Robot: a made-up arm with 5 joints.
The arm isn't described. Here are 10 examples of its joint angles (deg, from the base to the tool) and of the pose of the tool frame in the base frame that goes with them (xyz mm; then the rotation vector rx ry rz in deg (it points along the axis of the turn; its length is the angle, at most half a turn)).
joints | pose
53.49 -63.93 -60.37 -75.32 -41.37 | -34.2 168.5 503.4 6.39 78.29 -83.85
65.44 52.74 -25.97 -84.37 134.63 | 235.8 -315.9 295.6 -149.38 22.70 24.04
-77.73 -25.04 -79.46 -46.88 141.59 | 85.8 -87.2 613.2 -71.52 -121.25 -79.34
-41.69 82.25 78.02 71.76 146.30 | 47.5 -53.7 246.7 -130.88 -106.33 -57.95
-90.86 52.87 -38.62 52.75 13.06 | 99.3 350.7 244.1 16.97 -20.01 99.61
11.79 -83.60 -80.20 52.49 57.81 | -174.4 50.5 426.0 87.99 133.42 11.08
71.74 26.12 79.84 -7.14 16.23 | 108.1 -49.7 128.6 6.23 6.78 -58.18
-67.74 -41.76 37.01 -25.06 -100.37 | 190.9 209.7 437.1 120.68 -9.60 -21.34
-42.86 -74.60 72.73 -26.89 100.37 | 239.6 122.5 383.7 -64.30 -124.26 77.92
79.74 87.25 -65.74 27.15 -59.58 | 157.0 -359.9 165.4 -8.09 -52.97 -134.34
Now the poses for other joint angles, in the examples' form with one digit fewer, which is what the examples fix.
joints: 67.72 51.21 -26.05 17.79 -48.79
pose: 227 -332 223 -7.9 -55.7 -111.4
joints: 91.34 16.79 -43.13 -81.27 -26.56
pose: 86 -250 529 87.4 145.5 -22.9
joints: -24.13 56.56 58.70 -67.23 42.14
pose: 187 33 105 -5.8 -43.7 60.5
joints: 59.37 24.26 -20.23 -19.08 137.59
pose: 273 -307 383 -110.0 13.7 52.0
